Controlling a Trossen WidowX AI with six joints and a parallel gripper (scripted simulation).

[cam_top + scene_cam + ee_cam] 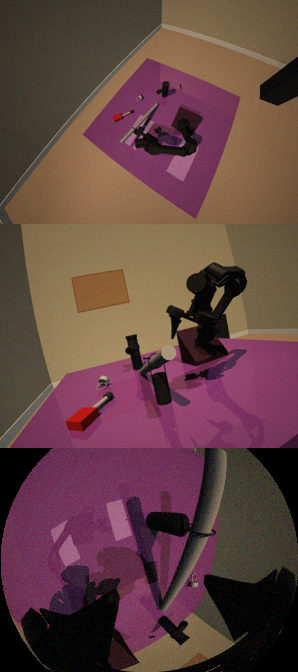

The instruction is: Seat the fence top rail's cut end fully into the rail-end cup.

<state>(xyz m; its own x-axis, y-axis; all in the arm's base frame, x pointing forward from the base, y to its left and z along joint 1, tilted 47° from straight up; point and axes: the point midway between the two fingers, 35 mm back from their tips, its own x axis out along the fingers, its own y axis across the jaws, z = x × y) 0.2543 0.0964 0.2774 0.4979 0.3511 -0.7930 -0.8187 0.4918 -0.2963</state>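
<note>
The dark rail-end cup is 6 cm ahead of my gripper tip, 46 cm to the right of it and 4 cm below it. The rest, counted from my gripper tip: short dark line post 12 cm ahead, 1 cm to the left, 6 cm below; then wire ring 27 cm ahead, 35 cm to the right, 15 cm below; then red-headed tool 32 cm ahead, 11 cm to the right, 15 cm below.
</note>
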